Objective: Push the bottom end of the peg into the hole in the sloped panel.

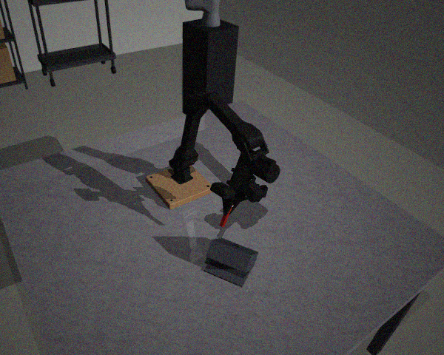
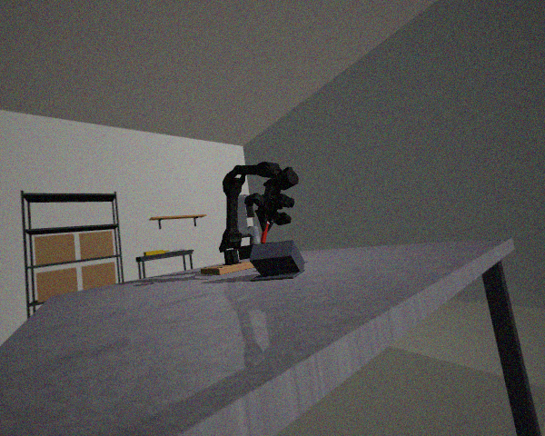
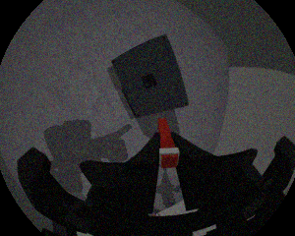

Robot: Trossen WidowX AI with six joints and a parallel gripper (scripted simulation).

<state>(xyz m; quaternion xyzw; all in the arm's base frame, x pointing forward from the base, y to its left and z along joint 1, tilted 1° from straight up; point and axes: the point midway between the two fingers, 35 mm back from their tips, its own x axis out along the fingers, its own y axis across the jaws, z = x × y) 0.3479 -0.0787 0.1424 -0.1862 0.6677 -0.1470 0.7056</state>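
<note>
The dark sloped panel is 8 cm ahead of my gripper tip, 3 cm to the right of it and 9 cm below it. From my gripper tip the other things lie so: red peg 1 cm to the left, 1 cm above.
</note>
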